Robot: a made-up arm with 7 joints.
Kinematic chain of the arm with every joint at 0, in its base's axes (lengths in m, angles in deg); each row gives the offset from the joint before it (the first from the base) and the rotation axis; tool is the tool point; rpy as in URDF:
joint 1: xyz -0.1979 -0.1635 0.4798 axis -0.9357 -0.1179 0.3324
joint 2: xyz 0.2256 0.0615 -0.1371 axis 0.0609 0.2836 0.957
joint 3: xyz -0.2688 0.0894 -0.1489 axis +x
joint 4: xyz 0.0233 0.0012 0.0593 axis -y
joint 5: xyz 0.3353 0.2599 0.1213 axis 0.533 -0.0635 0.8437
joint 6: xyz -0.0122 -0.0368 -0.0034 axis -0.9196 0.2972 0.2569
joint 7: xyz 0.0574 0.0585 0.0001 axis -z
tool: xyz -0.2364 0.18 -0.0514 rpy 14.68 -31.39 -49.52
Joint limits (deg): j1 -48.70..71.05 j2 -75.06..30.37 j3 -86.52..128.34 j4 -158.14..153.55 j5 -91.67..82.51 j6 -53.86..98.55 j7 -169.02..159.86
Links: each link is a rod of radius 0.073 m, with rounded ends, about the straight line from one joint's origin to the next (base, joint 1, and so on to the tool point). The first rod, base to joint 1, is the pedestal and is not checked.
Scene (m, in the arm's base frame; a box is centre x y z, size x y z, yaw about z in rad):
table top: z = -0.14
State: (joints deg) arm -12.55 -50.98 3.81 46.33 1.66 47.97 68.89
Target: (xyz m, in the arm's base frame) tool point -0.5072 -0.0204 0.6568
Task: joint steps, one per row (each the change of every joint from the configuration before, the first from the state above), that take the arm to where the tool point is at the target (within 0.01 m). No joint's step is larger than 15 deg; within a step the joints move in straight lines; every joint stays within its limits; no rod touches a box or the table.
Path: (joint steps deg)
1: 3.11 -2.77 13.05 9.37 -3.68 -5.36 6.37
2: 3.12 -2.77 13.04 9.36 -3.67 -5.37 6.37
3: 3.11 -2.77 13.05 9.37 -3.68 -5.36 6.36
4: 3.11 -2.77 13.05 9.37 -3.68 -5.36 6.37
5: 3.12 -2.77 13.04 9.36 -3.67 -5.37 6.37

